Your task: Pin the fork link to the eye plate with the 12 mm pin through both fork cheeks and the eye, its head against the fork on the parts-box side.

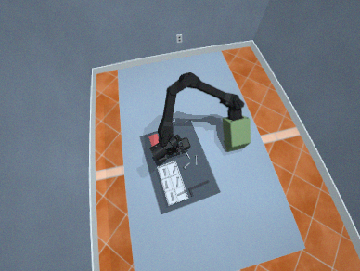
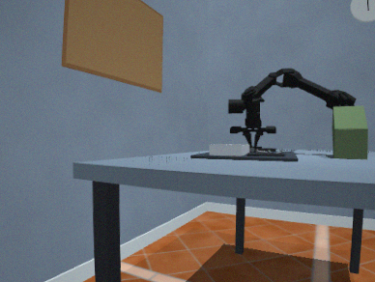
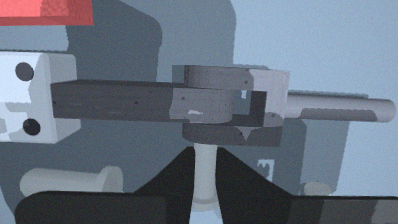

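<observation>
The eye plate is 30 mm to the right of my hand, 30 mm below it and 20 mm ahead of it. The rest, counted from my hand: thick headed pin (70 mm ahead, 30 mm below, 20 mm to the left); dark mat (70 mm to the left, 50 mm below); thin headed pin (70 mm behind, 40 mm to the left, 40 mm below).
</observation>
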